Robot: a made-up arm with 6 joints.
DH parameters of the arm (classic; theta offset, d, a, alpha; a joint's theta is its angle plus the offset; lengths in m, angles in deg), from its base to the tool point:
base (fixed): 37.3 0 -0.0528 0
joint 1: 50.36 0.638 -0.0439 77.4
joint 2: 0 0.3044 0.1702 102.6
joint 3: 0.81 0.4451 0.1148 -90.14
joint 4: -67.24 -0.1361 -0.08 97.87
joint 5: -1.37 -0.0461 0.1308 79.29
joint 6: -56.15 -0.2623 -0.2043 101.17
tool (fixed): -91.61 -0.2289 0 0
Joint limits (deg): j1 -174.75..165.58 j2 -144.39..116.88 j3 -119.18..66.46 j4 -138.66..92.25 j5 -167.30..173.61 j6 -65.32..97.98
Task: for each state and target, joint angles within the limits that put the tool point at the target. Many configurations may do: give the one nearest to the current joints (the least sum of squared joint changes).
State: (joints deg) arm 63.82 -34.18 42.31 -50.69 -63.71 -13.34
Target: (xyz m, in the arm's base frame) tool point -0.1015 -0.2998 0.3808
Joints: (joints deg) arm 13.89 -56.39 7.01 -89.95 -79.81 -11.62
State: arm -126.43 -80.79 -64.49 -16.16 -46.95 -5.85
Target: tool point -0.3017 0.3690 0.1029
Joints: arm -140.90 -41.79 -43.15 0.13 -65.51 -17.28
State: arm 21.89 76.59 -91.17 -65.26 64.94 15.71
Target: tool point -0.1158 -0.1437 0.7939
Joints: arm 32.52 105.10 -84.85 -93.62 90.77 13.68
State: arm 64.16 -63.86 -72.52 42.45 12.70 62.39
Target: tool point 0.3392 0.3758 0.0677
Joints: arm 96.85 -48.00 -71.81 71.37 42.32 24.87
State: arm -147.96 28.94 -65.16 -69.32 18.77 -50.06
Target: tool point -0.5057 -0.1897 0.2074
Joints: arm -167.25 7.95 -46.18 -82.55 -6.82 -39.43
